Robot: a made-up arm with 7 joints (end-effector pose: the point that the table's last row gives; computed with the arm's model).
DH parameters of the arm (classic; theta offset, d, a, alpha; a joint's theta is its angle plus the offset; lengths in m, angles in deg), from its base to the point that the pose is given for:
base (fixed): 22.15 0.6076 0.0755 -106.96
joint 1: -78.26 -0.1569 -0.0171 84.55
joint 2: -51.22 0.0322 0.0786 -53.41
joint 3: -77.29 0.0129 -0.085 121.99
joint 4: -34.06 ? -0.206 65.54
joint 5: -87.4 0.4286 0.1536 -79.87
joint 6: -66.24 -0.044 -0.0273 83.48
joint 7: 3.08 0.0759 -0.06 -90
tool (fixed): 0 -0.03 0 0
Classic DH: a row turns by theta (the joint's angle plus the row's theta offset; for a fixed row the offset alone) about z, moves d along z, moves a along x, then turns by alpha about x.
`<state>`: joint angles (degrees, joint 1 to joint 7).
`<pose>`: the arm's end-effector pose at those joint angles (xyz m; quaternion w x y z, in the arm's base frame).
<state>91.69 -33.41 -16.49 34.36 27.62 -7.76 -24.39</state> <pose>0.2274 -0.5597 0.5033 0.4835 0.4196 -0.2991 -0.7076</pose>
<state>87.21 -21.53 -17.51 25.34 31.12 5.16 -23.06</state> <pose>0.3374 -0.5043 0.4289 0.6126 0.4494 -0.2616 -0.5953</pose>
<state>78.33 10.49 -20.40 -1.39 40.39 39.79 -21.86</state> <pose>0.5197 -0.2089 0.2678 0.8035 0.5286 -0.1848 -0.2019</pose>
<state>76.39 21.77 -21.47 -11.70 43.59 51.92 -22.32</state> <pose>0.5122 -0.0778 0.2198 0.8154 0.5550 -0.1525 -0.0620</pose>
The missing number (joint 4, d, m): -0.184
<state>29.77 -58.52 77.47 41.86 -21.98 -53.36 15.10</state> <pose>0.3738 0.1530 0.4162 0.6040 0.1350 0.5821 -0.5273</pose>
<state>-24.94 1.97 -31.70 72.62 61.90 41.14 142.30</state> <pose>0.2696 -0.6215 0.6684 0.8575 0.1850 0.0702 0.4750</pose>
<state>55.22 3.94 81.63 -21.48 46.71 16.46 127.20</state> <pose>-0.2414 0.0598 0.2862 0.7467 -0.2841 -0.2720 -0.5365</pose>
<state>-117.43 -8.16 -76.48 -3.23 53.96 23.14 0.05</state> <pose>0.0995 -0.7032 0.7828 0.8327 -0.4875 -0.0460 -0.2586</pose>
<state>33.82 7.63 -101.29 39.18 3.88 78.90 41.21</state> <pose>0.2148 -0.7449 0.9060 0.1184 0.0269 0.9706 0.2079</pose>
